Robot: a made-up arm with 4 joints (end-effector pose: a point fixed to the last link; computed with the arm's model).
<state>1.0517 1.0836 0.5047 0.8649</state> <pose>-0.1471 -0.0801 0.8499 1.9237 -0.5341 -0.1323</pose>
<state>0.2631 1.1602 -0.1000 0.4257</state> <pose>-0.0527 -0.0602 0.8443 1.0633 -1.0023 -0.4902</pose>
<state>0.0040 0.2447 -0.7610 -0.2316</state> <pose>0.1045 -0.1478 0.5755 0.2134 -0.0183 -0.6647</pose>
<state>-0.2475 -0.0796 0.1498 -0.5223</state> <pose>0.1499 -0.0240 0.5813 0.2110 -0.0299 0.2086</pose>
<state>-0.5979 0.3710 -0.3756 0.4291</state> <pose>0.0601 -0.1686 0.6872 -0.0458 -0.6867 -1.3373</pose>
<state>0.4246 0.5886 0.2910 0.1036</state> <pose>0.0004 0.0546 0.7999 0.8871 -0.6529 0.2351</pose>
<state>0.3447 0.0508 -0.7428 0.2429</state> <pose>0.0846 -0.0483 0.5189 0.1560 0.1748 -0.8294</pose>
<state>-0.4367 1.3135 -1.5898 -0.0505</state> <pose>-0.1161 -0.2637 0.6958 0.6474 -0.7757 -1.6048</pose>
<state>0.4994 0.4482 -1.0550 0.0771</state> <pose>0.0834 -0.0817 0.5617 0.4428 0.1431 -0.8309</pose>
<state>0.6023 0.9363 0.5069 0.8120</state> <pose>-0.1276 0.0000 0.8414 1.4627 -0.7845 -0.1948</pose>
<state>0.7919 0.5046 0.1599 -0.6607</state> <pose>0.0141 0.0978 0.8155 0.9432 -0.5446 1.1021</pose>
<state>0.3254 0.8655 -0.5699 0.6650</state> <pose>0.0416 -0.0730 0.7333 0.8514 -0.4372 -1.1597</pose>
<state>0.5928 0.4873 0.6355 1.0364</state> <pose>-0.1007 0.0732 0.7886 1.2736 -0.3847 -0.3127</pose>
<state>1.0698 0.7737 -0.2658 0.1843</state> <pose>0.0298 0.0232 0.7761 1.3248 -0.1669 0.0109</pose>
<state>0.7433 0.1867 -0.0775 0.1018</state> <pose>0.0453 0.1197 0.6697 0.8056 -0.0076 0.1473</pose>
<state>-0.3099 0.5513 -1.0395 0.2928</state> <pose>0.0110 -0.2243 0.6498 0.1186 -0.4160 -1.6245</pose>
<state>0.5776 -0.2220 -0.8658 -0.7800</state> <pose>0.0770 0.0070 0.4168 0.3226 0.6781 0.2637</pose>
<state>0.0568 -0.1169 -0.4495 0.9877</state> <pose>0.0683 -0.0437 0.5177 -0.1288 -0.0788 -1.5226</pose>
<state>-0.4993 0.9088 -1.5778 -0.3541</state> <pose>-0.1074 -0.2925 0.6641 0.3156 -0.4909 -1.5037</pose>
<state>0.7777 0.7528 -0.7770 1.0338</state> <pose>0.0447 -0.0091 0.6788 0.7775 0.1366 -1.4110</pose>
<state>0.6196 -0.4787 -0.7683 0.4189</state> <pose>-0.0009 0.0192 0.4123 -0.2691 0.4994 -0.6615</pose>
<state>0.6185 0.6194 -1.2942 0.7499</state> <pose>0.0431 -0.0763 0.5674 0.3177 0.2509 -1.5928</pose>
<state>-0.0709 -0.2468 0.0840 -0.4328</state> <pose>0.1334 0.0051 0.5201 0.2969 0.1648 0.1709</pose>
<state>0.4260 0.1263 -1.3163 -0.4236</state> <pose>0.0528 -0.1363 0.4668 0.2080 0.4886 -0.6071</pose>
